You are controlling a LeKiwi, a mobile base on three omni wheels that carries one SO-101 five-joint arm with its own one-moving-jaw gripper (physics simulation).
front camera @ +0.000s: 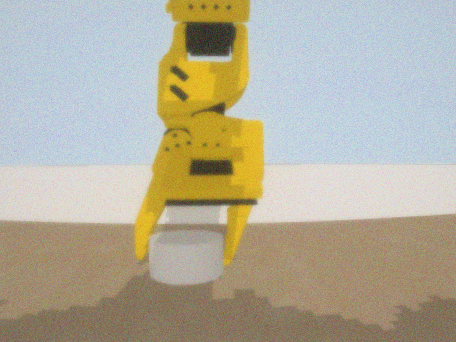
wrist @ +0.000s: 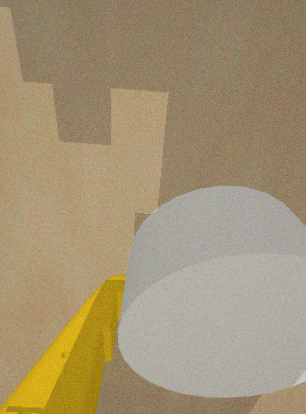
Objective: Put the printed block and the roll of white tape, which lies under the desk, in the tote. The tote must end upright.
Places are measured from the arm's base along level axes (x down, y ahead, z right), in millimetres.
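Pixels of known places: hand at its tool point: (front camera: 222, 258) (wrist: 127, 291).
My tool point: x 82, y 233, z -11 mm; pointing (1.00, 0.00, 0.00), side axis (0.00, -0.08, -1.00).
Note:
For each thing: its top centre in the pictures, then the offset to it from my tool point. "pt": a spot on its surface instead. Level surfaces: height alone.
- white tape at its top centre: (wrist: 237, 344) (front camera: 186, 236) dx -17, dy -8, dz -24 mm
- brown floor at its surface level: dx +7 mm
- white band at a spot on its surface: (front camera: 350, 190) pt dx -39, dy +215, dz +191 mm
The roll of white tape (front camera: 186, 261) (wrist: 215, 325) is a pale grey-white cylinder, low in the middle of the front view and large at the lower right of the wrist view. It stands flat end up, low over the brown floor. My yellow gripper (front camera: 184, 259) points down over it and is shut on it, one jaw against each side in the front view. In the wrist view one jaw (wrist: 82, 345) shows at the roll's left edge; the other jaw is hidden behind the roll or out of the picture. The printed block and the tote do not show in either view.
The brown floor (front camera: 350, 260) (wrist: 75, 200) carries stepped dark shadows. A pale shape (front camera: 194, 215) shows behind the roll, below the gripper body. A white band (front camera: 350, 190) runs behind the floor, with pale blue above it. No desk edge can be made out.

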